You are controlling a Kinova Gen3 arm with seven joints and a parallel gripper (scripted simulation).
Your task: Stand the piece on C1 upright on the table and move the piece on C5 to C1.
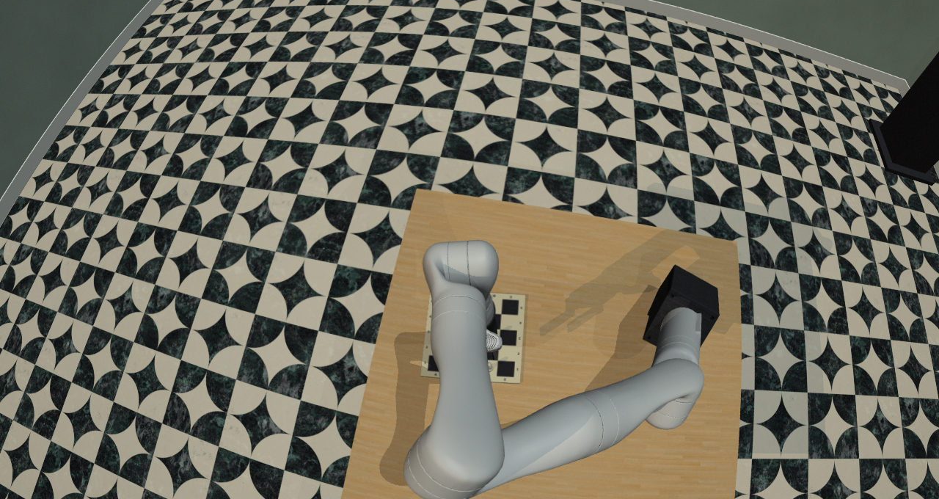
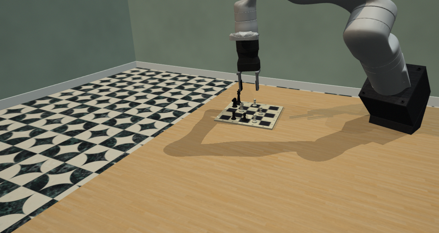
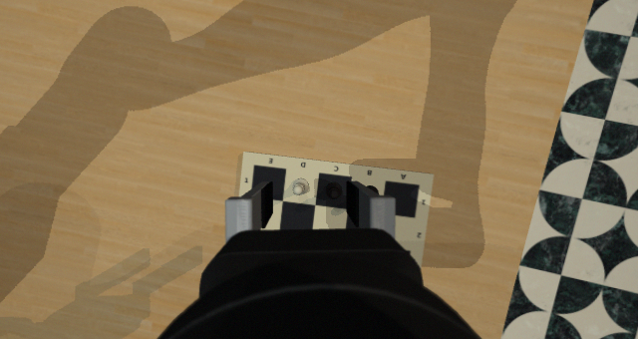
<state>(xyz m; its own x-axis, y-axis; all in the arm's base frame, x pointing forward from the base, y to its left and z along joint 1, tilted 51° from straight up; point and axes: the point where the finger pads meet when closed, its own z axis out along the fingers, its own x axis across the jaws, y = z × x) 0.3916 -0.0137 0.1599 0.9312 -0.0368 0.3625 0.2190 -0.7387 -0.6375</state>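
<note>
Now: hand 30 mm short of the chessboard, 90 mm to the left of it and 150 mm above it. Round my hand: black knight (110 mm ahead, 120 mm to the right, 130 mm below); black king (110 mm ahead, 160 mm to the right, 110 mm below).
</note>
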